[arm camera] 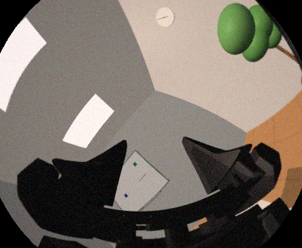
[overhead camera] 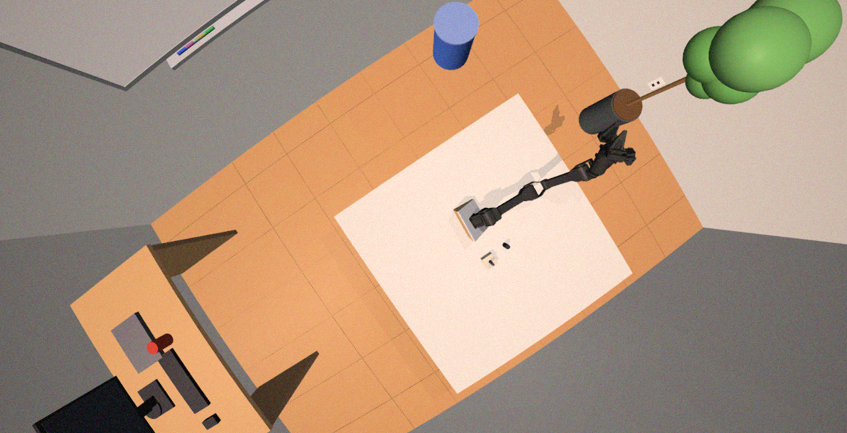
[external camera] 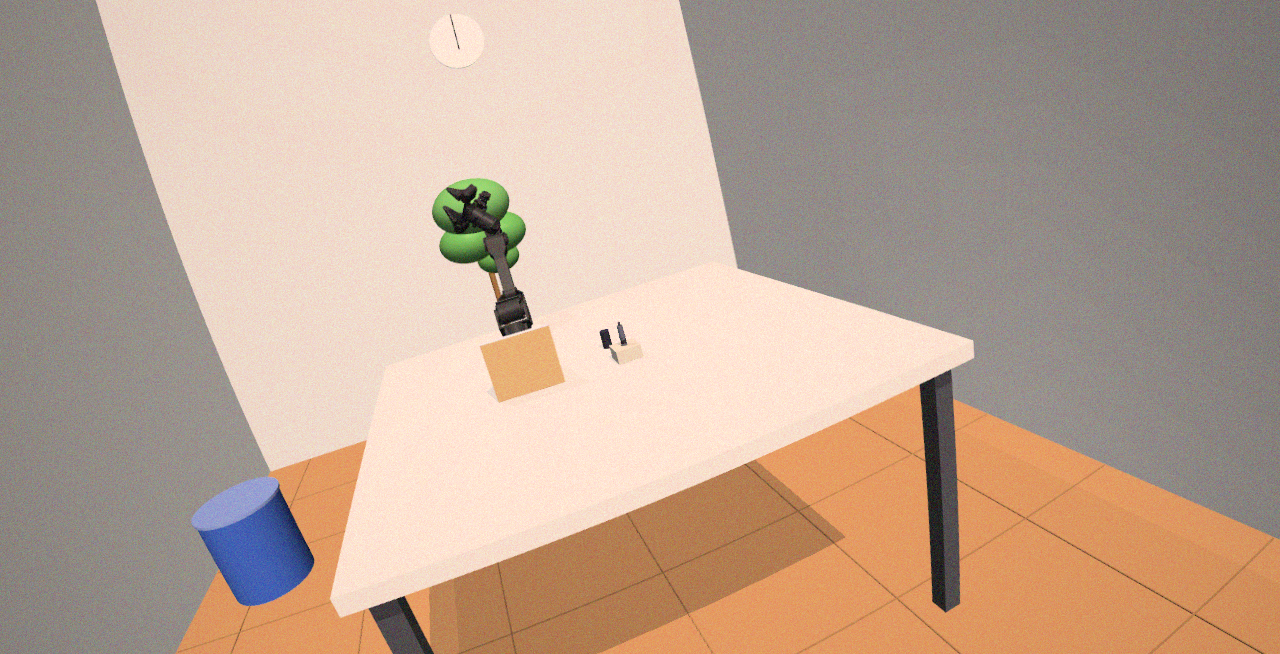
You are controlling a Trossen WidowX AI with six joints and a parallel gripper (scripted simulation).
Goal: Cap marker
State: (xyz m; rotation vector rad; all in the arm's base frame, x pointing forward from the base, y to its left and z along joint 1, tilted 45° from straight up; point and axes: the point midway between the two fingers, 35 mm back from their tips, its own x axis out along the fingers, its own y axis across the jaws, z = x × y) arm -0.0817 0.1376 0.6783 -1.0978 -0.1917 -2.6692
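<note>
My gripper tip is now 31 cm short of the dark cap, 51 cm to the left of it and 49 cm above it. Round my gripper tip: holder block 33 cm ahead, 63 cm to the right, 49 cm below.
</note>
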